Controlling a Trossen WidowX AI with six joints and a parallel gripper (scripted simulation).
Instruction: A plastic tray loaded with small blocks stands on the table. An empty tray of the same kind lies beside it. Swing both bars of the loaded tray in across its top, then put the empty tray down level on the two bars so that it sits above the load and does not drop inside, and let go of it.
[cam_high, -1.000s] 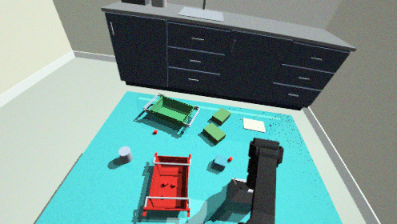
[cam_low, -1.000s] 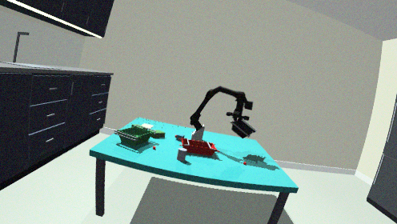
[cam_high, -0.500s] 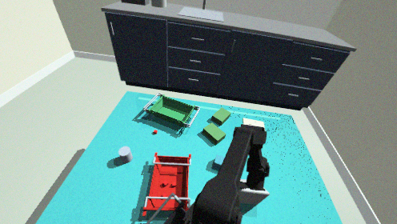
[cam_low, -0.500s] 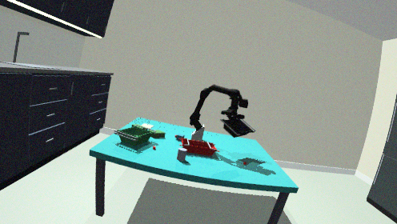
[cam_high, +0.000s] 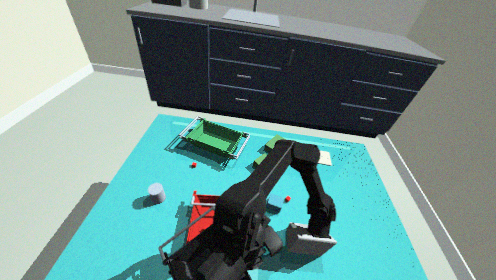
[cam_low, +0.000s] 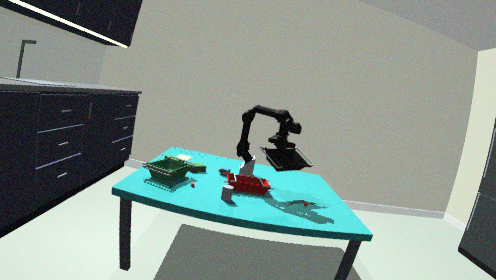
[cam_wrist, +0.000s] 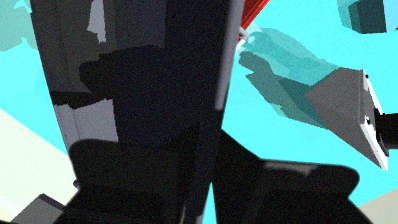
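My gripper tip is 6 cm short of the black tray, 4 cm to the right of it and 1 cm below it. Also, from my gripper tip: light blue block (16 cm behind, 29 cm to the right, 19 cm below); white flat plate (44 cm behind, 60 cm to the right, 21 cm below).
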